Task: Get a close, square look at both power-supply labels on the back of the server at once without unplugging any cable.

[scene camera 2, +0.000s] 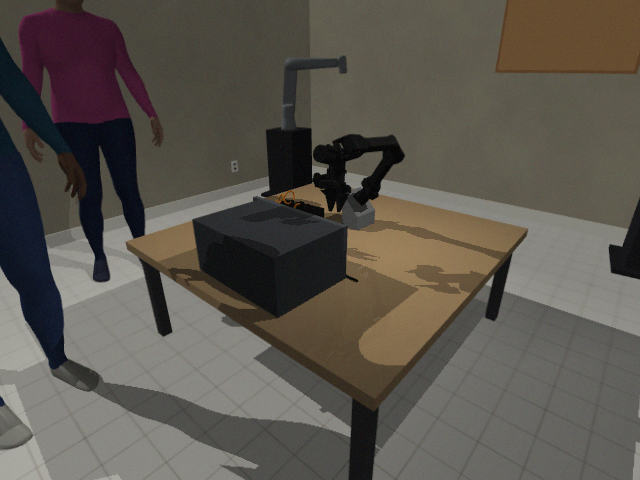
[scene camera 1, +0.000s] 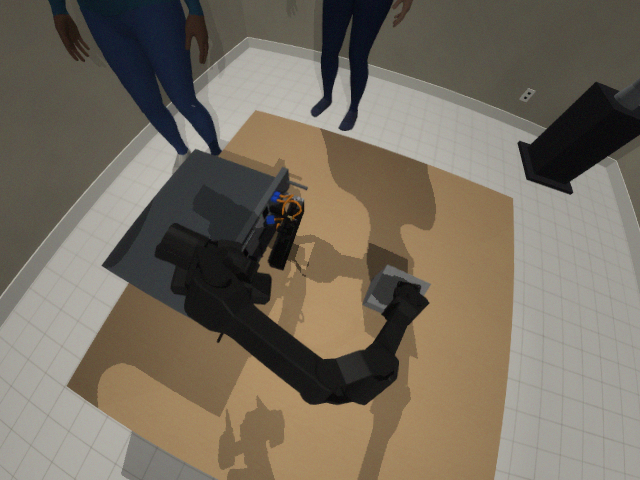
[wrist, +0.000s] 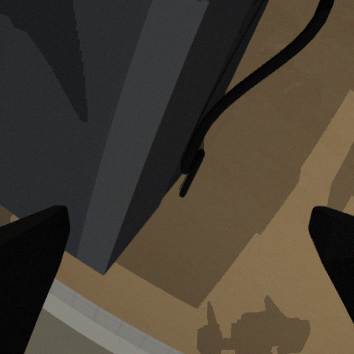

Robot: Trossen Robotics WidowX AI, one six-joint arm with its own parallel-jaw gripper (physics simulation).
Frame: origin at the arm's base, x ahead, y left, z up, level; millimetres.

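Seen in the pictures: gripper, fingertip midpoint: (scene camera 2: 334, 211) (wrist: 192, 219); arm's base, origin of the base link: (scene camera 2: 360, 198) (scene camera 1: 407, 292).
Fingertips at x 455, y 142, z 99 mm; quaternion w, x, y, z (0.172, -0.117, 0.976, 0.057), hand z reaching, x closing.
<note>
Offsets run from my fingertips to a thing's top centre. "pt": to the spot under its first point. Level surfaces: height alone.
The dark grey server (scene camera 1: 175, 180) (scene camera 2: 232, 258) (wrist: 30, 160) lies on the table. In scene camera 1, orange cables {pt dx -86, dy -319, dz -84 mm} (scene camera 1: 298, 206) and blue plugs {dx -14, dy -252, dz -80 mm} (scene camera 1: 270, 220) show behind its rear edge, beside a long black part {pt dx -81, dy -159, dz -87 mm} (scene camera 1: 280, 253). The orange cables (scene camera 2: 285, 196) also show in scene camera 2. A black cable {pt dx -7, dy -53, dz -113 mm} (wrist: 270, 65) curves by the server's rear face in the wrist view. My gripper (scene camera 2: 334, 207) (wrist: 192, 219) is open and empty, fingers pointing down, above the rear side of the server. The rear face is steeply foreshortened in the wrist view; neither power-supply label can be made out.
My arm's base stands on a grey block (scene camera 1: 369, 298) (scene camera 2: 359, 218) on the wooden table {dz -221 mm} (scene camera 1: 465, 232) (scene camera 2: 460, 224). Two people stand beyond the table in scene camera 1. A grey robot arm (scene camera 2: 289, 87) stands on a black pedestal (scene camera 1: 573, 134) (scene camera 2: 289, 160) beyond the table.
</note>
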